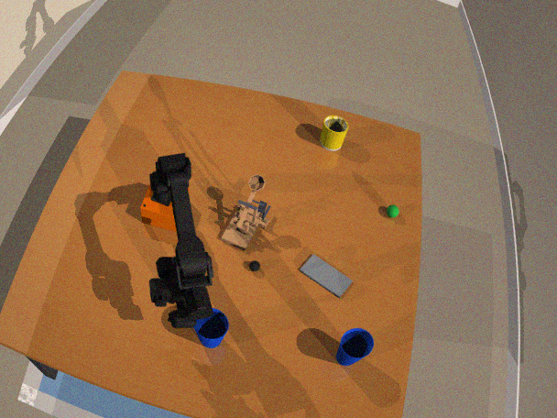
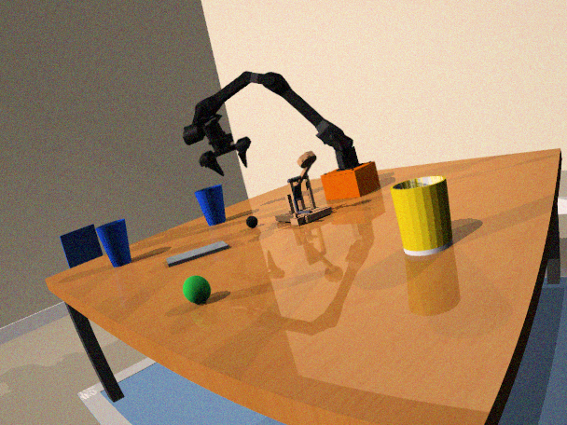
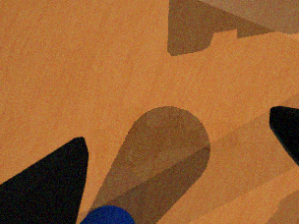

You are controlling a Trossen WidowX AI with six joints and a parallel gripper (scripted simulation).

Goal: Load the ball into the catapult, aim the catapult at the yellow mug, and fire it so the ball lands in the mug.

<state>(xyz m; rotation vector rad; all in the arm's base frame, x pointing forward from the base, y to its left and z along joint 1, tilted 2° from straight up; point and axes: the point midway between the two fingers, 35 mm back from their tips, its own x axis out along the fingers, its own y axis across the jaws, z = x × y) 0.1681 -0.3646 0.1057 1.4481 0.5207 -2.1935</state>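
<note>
The wooden catapult is 430 mm to the left of my gripper tip, 120 mm ahead of it and 70 mm below it. Also, from my gripper tip: green ball: 640 mm to the left, 550 mm ahead, 120 mm below; then flat grey slab: 380 mm ahead, 330 mm to the left, 140 mm below; then small black ball: 280 mm to the left, 170 mm ahead, 130 mm below.
</note>
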